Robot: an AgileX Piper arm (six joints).
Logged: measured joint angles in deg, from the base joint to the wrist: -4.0 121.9 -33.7 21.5 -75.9 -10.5; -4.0 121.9 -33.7 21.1 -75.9 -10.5; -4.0 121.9 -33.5 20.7 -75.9 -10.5; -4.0 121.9 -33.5 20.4 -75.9 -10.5; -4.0 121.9 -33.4 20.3 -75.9 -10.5; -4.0 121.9 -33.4 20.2 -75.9 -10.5; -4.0 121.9 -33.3 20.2 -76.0 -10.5; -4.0 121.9 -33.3 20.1 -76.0 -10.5; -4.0 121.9 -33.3 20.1 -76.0 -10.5; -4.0 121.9 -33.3 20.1 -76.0 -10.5; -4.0 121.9 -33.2 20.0 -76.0 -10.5; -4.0 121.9 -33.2 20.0 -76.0 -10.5; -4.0 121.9 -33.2 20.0 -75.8 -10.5; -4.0 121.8 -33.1 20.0 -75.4 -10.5; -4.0 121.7 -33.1 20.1 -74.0 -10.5; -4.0 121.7 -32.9 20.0 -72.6 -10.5; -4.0 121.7 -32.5 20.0 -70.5 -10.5; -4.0 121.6 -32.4 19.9 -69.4 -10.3; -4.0 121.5 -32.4 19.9 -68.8 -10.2; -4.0 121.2 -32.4 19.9 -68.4 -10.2; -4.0 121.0 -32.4 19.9 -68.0 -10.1; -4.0 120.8 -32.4 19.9 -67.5 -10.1
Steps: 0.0 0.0 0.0 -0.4 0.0 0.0; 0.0 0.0 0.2 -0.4 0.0 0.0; 0.0 0.0 0.0 -0.3 0.0 0.0; 0.0 0.0 0.1 -0.1 0.0 0.0; 0.0 0.0 0.0 -0.1 0.0 0.0; 0.0 0.0 0.1 0.0 -0.1 0.0; 0.0 0.0 0.0 -0.1 0.0 0.0; 0.0 0.0 0.0 0.0 0.0 0.0; 0.0 0.0 0.0 0.0 0.0 0.0; 0.0 0.0 0.1 -0.1 0.0 0.0; 0.0 0.0 0.0 0.0 0.0 0.0; 0.0 0.0 0.0 0.0 0.2 0.0; 0.0 -0.1 0.1 0.0 0.4 0.0; 0.0 -0.1 0.0 0.1 1.4 0.0; 0.0 0.0 0.2 -0.1 1.4 0.0; 0.0 0.0 0.4 0.0 2.1 0.0; 0.0 -0.1 0.1 -0.1 1.1 0.2; 0.0 -0.1 0.0 0.0 0.6 0.1; 0.0 -0.3 0.0 0.0 0.4 0.0; 0.0 -0.2 0.0 0.0 0.4 0.1; 0.0 -0.2 0.0 0.0 0.5 0.0
